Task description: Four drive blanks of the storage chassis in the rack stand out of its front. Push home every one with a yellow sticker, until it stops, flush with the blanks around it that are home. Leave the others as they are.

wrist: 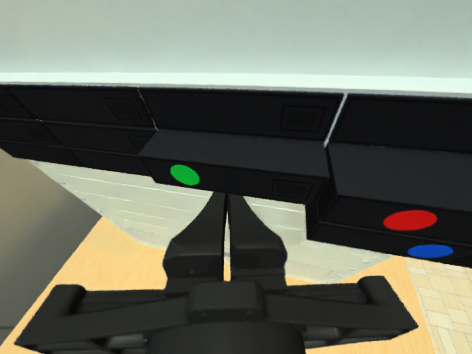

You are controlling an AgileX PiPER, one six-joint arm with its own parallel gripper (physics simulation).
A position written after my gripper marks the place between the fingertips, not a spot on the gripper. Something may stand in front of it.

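That's my gripper point(227, 189) I'm seeing, and there's a rack point(90, 90) as well.
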